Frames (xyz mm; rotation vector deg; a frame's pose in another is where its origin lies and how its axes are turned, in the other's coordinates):
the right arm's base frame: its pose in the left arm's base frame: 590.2 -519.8 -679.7 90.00 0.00 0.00
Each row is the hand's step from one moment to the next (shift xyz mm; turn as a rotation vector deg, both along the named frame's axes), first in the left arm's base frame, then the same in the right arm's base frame.
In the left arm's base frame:
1: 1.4 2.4 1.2 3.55 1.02 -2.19
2: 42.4 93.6 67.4 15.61 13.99 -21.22
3: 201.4 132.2 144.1 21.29 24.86 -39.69
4: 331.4 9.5 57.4 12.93 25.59 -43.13
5: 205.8 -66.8 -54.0 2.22 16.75 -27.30
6: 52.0 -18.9 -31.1 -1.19 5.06 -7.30
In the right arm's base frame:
1: 1.4 1.2 -2.4 3.55 -2.19 -1.02
2: 42.4 67.4 -93.6 15.61 -21.22 -13.99
3: 201.4 144.1 -132.2 21.29 -39.69 -24.86
4: 331.4 57.4 -9.5 12.93 -43.13 -25.59
5: 205.8 -54.0 66.8 2.22 -27.30 -16.75
6: 52.0 -31.1 18.9 -1.19 -7.30 -5.06

